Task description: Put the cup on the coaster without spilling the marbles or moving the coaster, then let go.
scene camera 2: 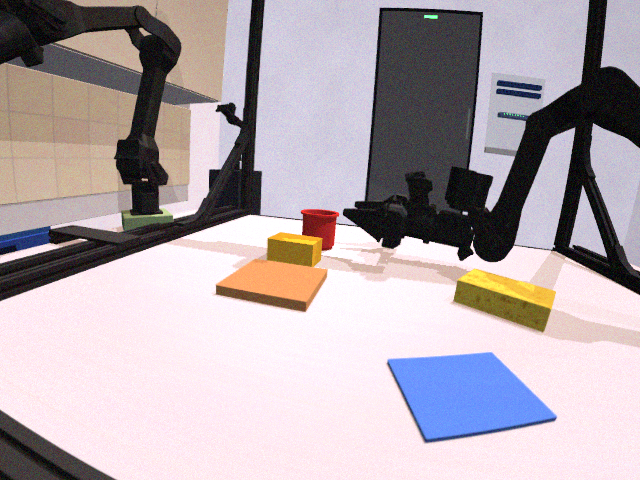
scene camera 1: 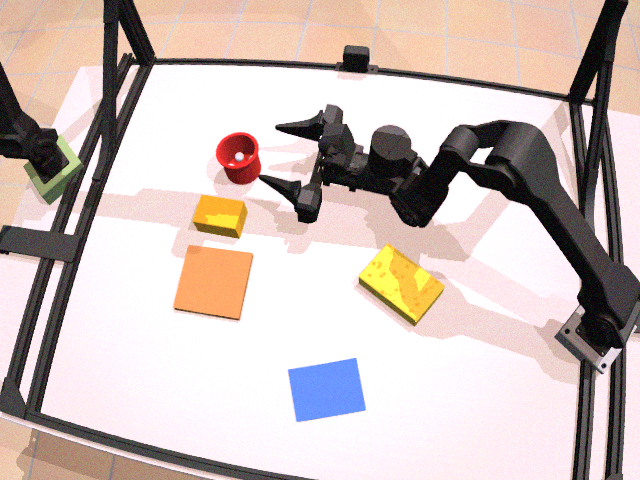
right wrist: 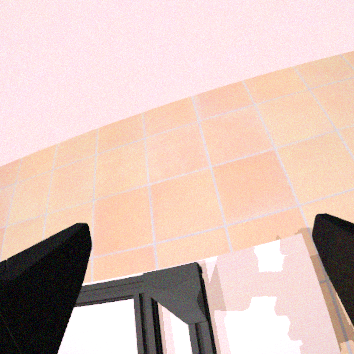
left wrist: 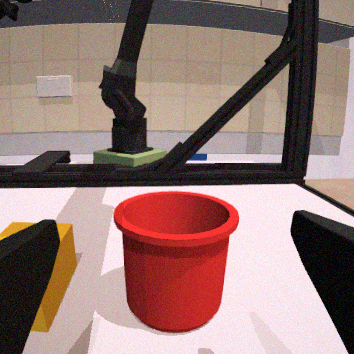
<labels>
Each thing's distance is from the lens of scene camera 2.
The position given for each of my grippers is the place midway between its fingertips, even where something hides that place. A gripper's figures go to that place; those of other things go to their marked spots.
my left gripper [scene camera 2: 349, 207]: 53 cm
red cup [scene camera 2: 316, 223]: 52 cm
</labels>
